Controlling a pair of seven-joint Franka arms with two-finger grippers.
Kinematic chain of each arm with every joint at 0, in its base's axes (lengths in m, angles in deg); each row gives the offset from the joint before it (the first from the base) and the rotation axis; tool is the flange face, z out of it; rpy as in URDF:
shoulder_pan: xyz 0 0 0.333 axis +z
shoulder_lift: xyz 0 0 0 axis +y
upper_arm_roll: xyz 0 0 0.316 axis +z
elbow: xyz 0.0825 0 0 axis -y
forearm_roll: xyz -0.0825 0 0.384 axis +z
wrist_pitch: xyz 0 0 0 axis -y
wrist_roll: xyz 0.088 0 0 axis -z
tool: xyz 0 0 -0.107 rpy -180 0 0
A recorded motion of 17 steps. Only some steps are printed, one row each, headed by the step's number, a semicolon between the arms.
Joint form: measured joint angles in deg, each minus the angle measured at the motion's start. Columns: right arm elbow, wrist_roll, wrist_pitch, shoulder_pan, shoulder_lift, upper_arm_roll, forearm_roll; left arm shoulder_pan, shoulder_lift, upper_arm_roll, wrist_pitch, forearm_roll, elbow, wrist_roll.
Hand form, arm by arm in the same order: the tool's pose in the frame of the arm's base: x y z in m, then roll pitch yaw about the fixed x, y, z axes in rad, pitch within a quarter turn. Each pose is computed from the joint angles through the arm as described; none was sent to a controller.
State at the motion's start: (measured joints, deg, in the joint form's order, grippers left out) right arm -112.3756 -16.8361 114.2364 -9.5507 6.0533 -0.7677 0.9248; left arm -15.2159 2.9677 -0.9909 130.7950 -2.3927 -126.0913 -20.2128
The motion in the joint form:
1: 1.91 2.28 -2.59 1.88 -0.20 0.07 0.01; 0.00 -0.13 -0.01 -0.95 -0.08 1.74 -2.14
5: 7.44 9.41 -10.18 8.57 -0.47 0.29 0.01; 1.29 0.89 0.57 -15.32 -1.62 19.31 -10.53
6: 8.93 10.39 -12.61 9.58 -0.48 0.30 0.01; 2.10 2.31 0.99 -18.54 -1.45 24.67 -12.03
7: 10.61 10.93 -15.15 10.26 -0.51 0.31 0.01; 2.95 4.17 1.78 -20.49 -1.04 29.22 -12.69
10: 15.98 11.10 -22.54 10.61 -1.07 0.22 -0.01; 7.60 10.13 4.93 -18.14 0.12 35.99 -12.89
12: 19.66 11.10 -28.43 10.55 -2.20 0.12 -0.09; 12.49 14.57 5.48 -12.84 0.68 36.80 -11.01
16: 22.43 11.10 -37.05 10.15 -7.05 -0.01 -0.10; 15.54 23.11 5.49 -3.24 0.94 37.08 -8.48
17: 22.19 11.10 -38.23 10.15 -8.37 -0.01 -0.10; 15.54 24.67 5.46 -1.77 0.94 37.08 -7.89
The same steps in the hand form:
1: 0.5681 -0.0823 0.4288 -3.1081 0.0756 0.1026; 0.5247 -0.1537 0.3754 3.0915 -0.0290 0.1347
5: 0.5767 -0.0132 0.4659 -3.1125 0.1100 0.1009; 0.5694 -0.1498 0.4855 3.0421 -0.0379 0.3156
6: 0.5762 -0.0029 0.4749 -3.1124 0.1266 0.1024; 0.5840 -0.1406 0.5109 3.0358 -0.0470 0.3587
7: 0.5756 0.0042 0.4856 -3.1118 0.1412 0.1058; 0.5997 -0.1264 0.5268 3.0346 -0.0610 0.3947
10: 0.5711 0.0069 0.5255 -3.1096 0.1666 0.1099; 0.6472 -0.0483 0.5240 3.0312 -0.1257 0.5297
12: 0.5609 0.0053 0.5592 -3.1087 0.1855 0.1090; 0.6721 0.0130 0.4898 3.0351 -0.1639 0.5900
16: 0.5238 0.0001 0.6172 -3.1059 0.2027 0.1024; 0.7029 0.0503 0.4078 3.0454 -0.1974 0.5960
17: 0.5145 0.0000 0.6260 -3.1054 0.2044 0.1028; 0.7069 0.0501 0.3914 3.0499 -0.1980 0.5843

